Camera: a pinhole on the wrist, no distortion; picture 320 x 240 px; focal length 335.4 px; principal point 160.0 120.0 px. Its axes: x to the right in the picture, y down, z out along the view. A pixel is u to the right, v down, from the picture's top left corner.
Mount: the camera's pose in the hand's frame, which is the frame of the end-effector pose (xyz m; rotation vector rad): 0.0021 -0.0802 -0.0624 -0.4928 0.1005 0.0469
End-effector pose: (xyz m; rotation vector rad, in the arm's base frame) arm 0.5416 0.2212 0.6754 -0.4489 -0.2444 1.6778
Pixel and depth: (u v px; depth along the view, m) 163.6 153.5 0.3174
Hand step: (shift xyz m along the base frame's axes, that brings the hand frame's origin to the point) -0.1770 0.0329 0.1355
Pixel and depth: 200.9 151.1 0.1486
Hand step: -0.0312 0.0364 0.0474
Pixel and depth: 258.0 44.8 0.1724
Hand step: -0.0223 0.0828 0.0935
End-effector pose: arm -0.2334 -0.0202 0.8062 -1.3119 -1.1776 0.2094
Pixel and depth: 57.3 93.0 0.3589
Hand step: -0.2136 0.1424 -0.1434
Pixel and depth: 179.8 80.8 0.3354
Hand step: -0.1416 0.2079 -0.0540
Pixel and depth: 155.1 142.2 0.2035
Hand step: -0.0625 0.0893 -0.0350
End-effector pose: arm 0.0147 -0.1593 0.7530 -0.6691 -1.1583 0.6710
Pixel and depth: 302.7 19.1 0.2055
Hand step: -0.0983 0.0799 0.1277
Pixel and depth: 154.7 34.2 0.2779
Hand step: -0.1976 0.0400 0.0798
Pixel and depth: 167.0 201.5 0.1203
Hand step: -0.0248 0.0151 0.0130
